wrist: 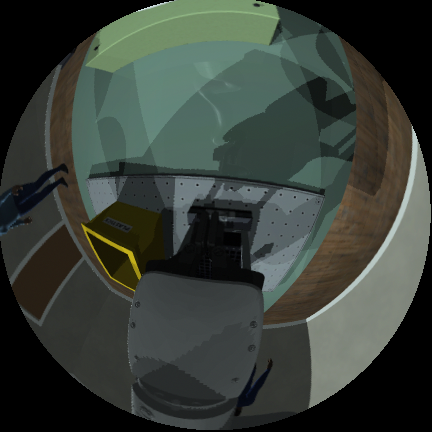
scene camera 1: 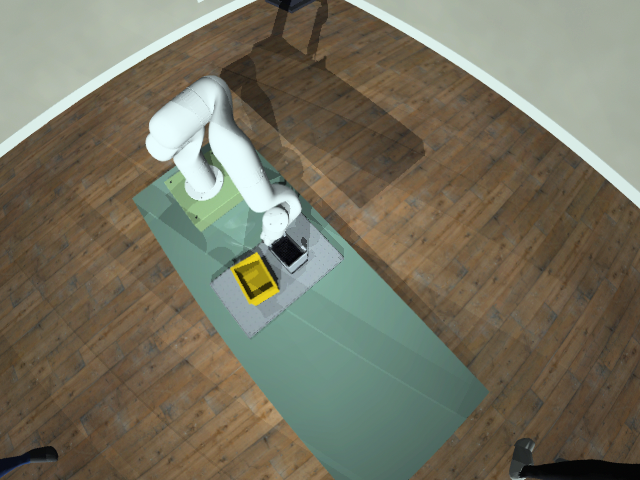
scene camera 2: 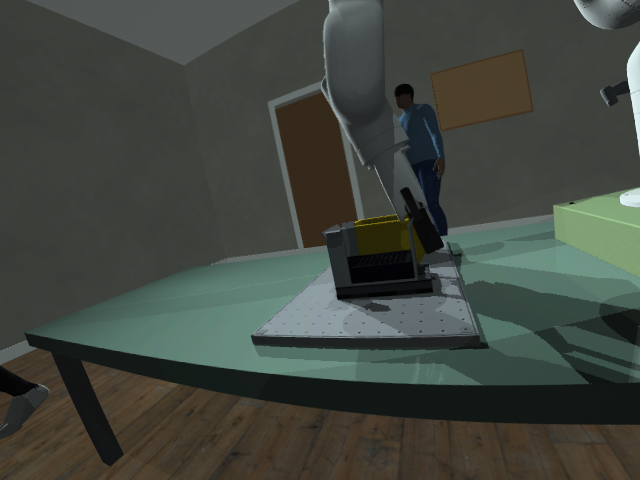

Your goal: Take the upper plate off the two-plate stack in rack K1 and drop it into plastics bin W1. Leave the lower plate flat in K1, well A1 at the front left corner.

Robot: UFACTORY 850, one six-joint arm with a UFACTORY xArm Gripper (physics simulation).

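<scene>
Rack K1 (scene camera 1: 296,266) (scene camera 2: 338,260) (wrist: 246,257) is a grey, open-topped holder with a black foot. A black, gridded plate (scene camera 1: 287,251) (scene camera 2: 382,267) (wrist: 233,253) lies low and looks flat in it. Whether this is one plate or two stacked cannot be told, and well A1 cannot be made out. Plastics bin W1 (scene camera 1: 265,296) (scene camera 2: 379,237) (wrist: 135,223) is yellow and stands beside the rack; no plate can be made out in it. My gripper (scene camera 2: 435,245) (wrist: 210,219) is shut and empty, tilted at the rack's robot-side end. The arm hides its fingertips in scene camera 1.
Rack and bin stand on a grey perforated board (scene camera 1: 323,250) (scene camera 2: 408,328) (wrist: 295,210) on the green table (scene camera 1: 361,361) (scene camera 2: 206,310) (wrist: 175,105). The arm's light green base block (scene camera 1: 206,214) (scene camera 2: 594,232) (wrist: 185,30) is at the table's end. The rack's upright walls are close to the gripper.
</scene>
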